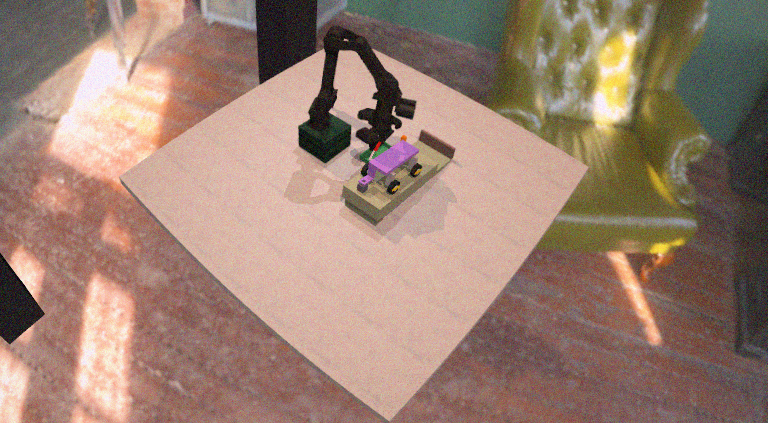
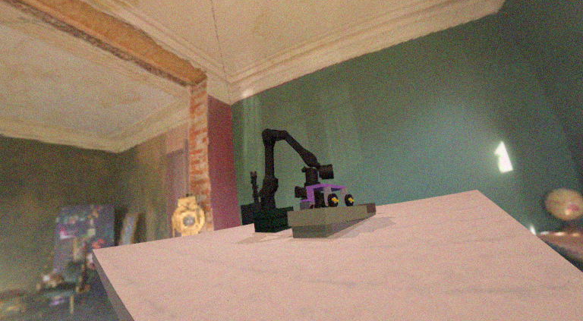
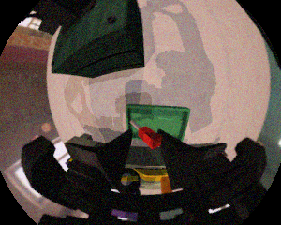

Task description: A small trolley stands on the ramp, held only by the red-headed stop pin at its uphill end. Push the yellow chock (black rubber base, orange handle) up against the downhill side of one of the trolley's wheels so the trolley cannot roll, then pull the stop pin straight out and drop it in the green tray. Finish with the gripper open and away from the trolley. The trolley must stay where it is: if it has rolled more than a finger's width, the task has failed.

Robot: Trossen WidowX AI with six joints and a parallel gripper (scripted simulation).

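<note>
My gripper tip is 6 cm above the green tray and 2 cm to the right of it. Also, from my gripper tip: red-headed stop pin 1 cm to the right, 1 cm below; ramp 13 cm ahead, 9 cm to the right; yellow chock 8 cm ahead, 3 cm above, 2 cm to the left.
</note>
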